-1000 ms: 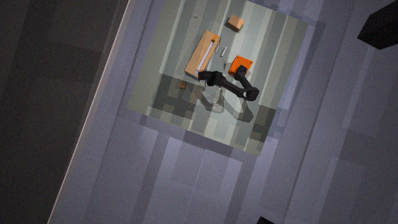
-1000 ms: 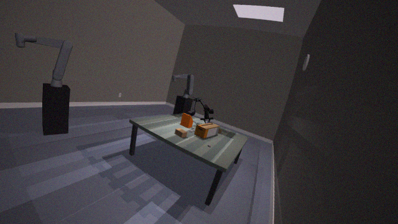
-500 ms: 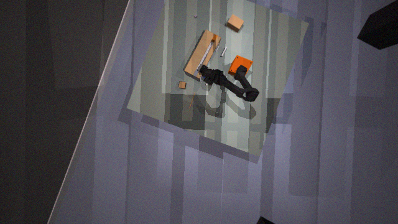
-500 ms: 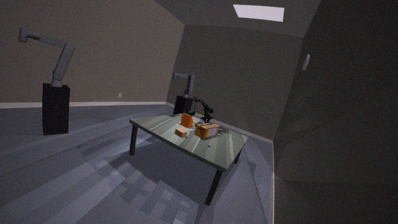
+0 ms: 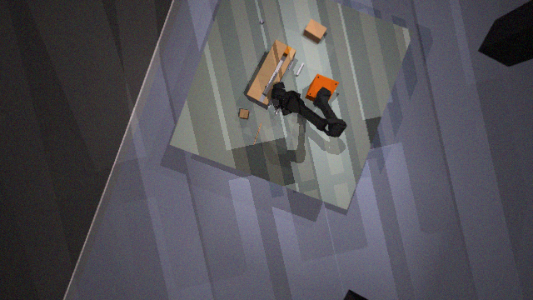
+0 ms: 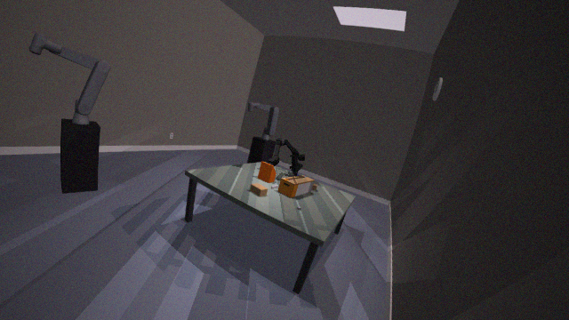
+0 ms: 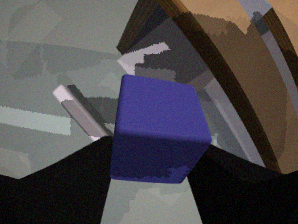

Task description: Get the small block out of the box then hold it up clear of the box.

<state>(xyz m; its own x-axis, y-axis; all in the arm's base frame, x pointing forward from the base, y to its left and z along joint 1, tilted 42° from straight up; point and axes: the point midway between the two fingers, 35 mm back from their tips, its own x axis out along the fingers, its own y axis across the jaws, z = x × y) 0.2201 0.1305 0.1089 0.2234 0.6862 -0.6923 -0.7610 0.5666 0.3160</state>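
Right now the blue block is 10 mm to the left of my gripper tip and 10 mm above it. From my gripper tip the other things lie so: thin stick (20 mm ahead, 240 mm to the left, 100 mm below); clear-fronted box (80 mm ahead, 130 mm to the right, 40 mm below); brown cube (160 mm ahead, 170 mm to the left, 80 mm below).
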